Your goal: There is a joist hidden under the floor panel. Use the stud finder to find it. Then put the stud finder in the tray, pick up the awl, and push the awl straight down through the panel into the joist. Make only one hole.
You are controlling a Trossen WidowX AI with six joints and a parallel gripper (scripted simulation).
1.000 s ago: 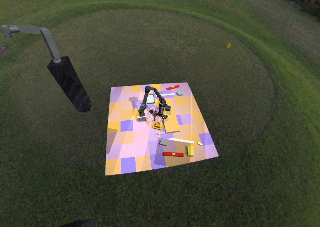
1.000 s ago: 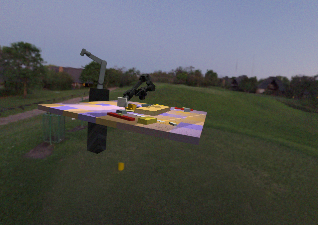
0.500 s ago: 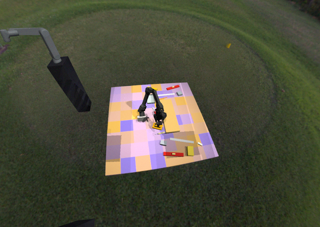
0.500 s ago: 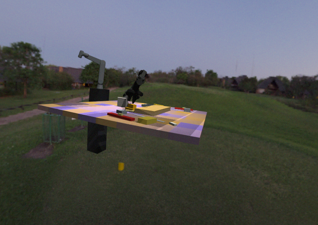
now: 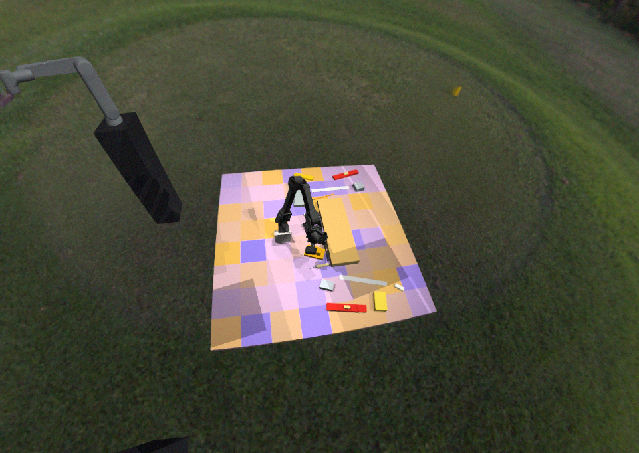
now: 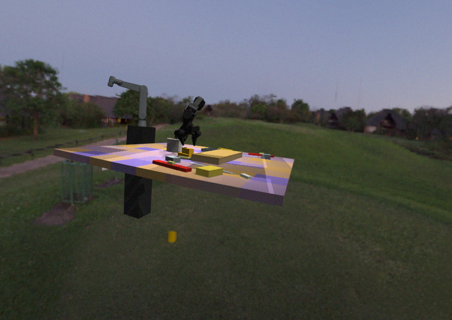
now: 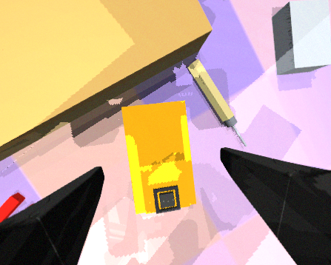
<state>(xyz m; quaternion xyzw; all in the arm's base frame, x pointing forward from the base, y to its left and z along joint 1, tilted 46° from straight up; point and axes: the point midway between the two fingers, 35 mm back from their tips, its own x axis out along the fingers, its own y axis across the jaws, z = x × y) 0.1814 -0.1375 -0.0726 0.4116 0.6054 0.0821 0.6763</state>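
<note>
My gripper tip is now 30 mm above the yellow stud finder, 20 mm past it and 10 mm to the right of it. Round my gripper tip: grey block 230 mm to the right, 60 mm below, 30 mm ahead; then awl 90 mm to the right, 70 mm below, 10 mm behind; then grey tray 470 mm to the left, 60 mm below, 30 mm behind.
</note>
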